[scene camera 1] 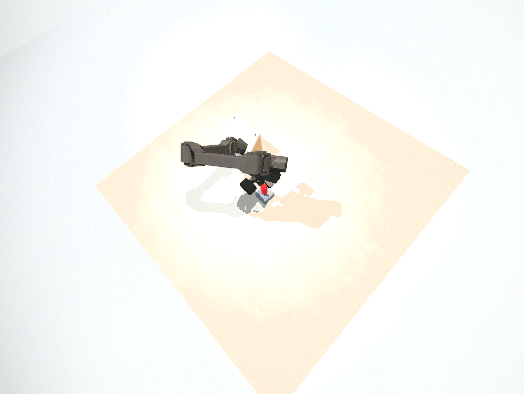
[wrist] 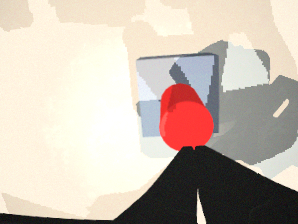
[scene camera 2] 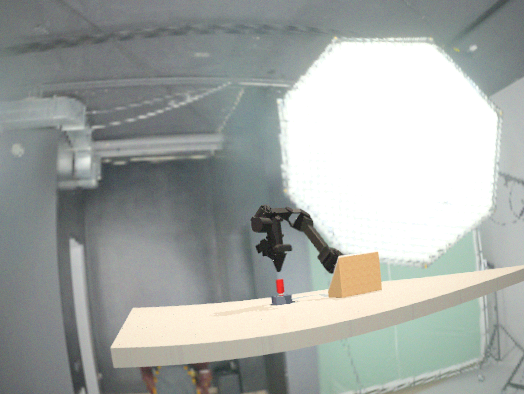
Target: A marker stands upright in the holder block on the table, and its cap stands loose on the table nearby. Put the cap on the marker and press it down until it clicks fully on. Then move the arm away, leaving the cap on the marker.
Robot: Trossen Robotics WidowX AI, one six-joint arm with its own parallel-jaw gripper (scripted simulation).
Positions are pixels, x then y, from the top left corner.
Labels:
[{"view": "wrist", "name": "my gripper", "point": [193,156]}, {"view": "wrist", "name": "red cap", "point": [185,121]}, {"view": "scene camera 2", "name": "my gripper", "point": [278,272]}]

